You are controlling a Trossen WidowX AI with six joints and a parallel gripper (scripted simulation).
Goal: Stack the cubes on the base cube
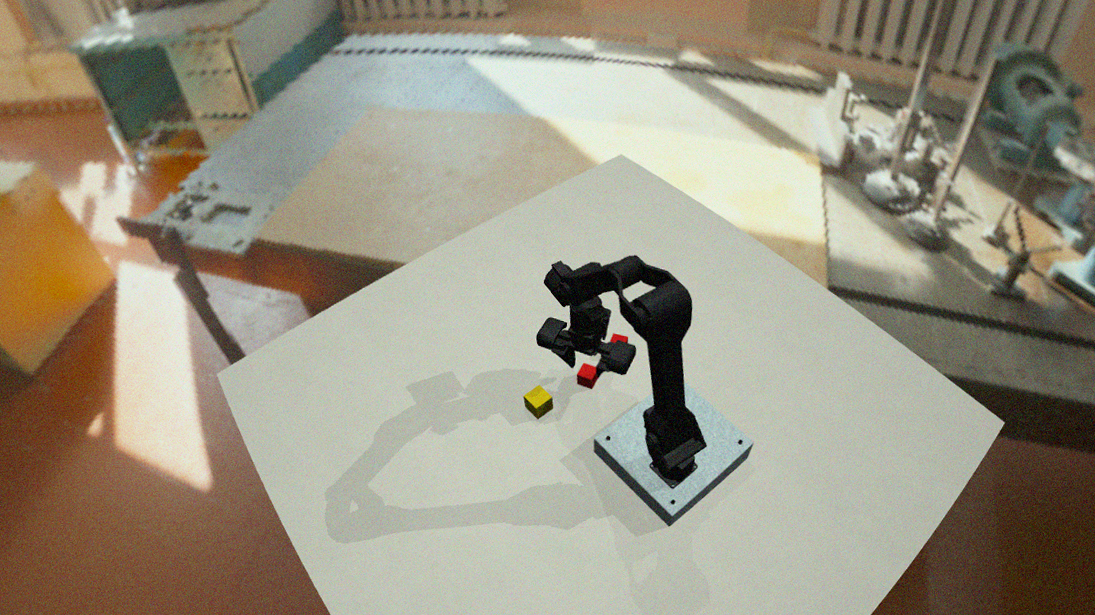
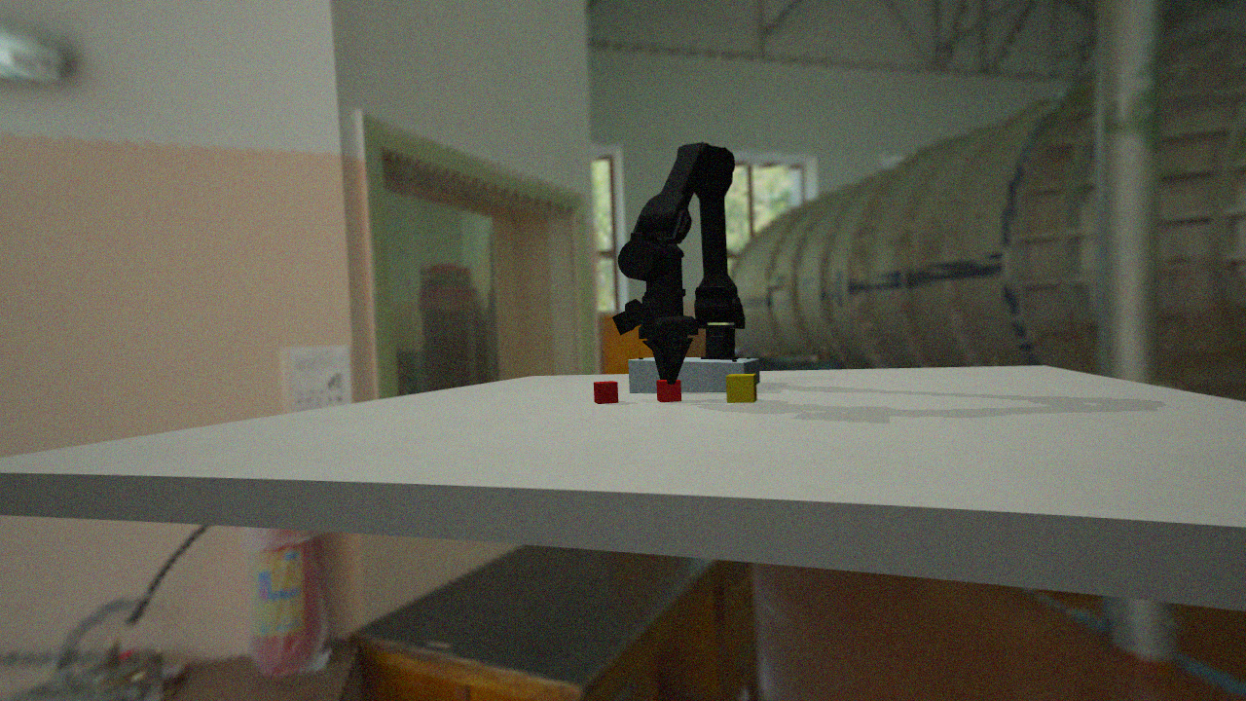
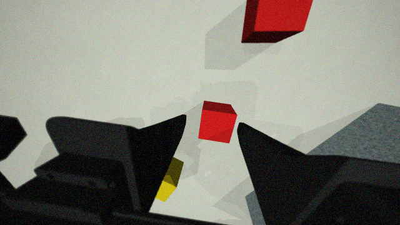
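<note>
My gripper tip is 1 cm short of the yellow base cube, 12 cm to the right of it and 1 cm above it.
</note>
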